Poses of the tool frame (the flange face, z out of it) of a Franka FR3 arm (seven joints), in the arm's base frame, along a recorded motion.
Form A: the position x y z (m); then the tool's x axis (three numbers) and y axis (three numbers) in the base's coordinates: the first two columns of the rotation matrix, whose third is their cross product.
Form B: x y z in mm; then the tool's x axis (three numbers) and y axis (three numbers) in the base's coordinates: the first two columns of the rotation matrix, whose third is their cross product. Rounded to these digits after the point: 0 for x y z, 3 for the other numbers.
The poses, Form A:
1: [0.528 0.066 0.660 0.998 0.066 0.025 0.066 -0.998 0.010]
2: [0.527 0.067 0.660 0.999 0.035 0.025 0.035 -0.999 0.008]
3: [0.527 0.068 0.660 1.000 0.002 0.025 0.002 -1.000 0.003]
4: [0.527 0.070 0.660 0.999 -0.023 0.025 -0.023 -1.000 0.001]
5: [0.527 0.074 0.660 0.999 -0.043 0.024 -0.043 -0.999 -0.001]
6: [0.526 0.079 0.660 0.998 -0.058 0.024 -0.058 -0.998 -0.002]
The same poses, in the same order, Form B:
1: [528 66 660 0.998 0.066 0.025 0.066 -0.998 0.010]
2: [527 67 660 0.999 0.035 0.025 0.035 -0.999 0.008]
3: [527 68 660 1.000 0.002 0.025 0.002 -1.000 0.003]
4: [527 70 660 0.999 -0.023 0.025 -0.023 -1.000 0.001]
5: [527 74 660 0.999 -0.043 0.024 -0.043 -0.999 -0.001]
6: [526 79 660 0.998 -0.058 0.024 -0.058 -0.998 -0.002]
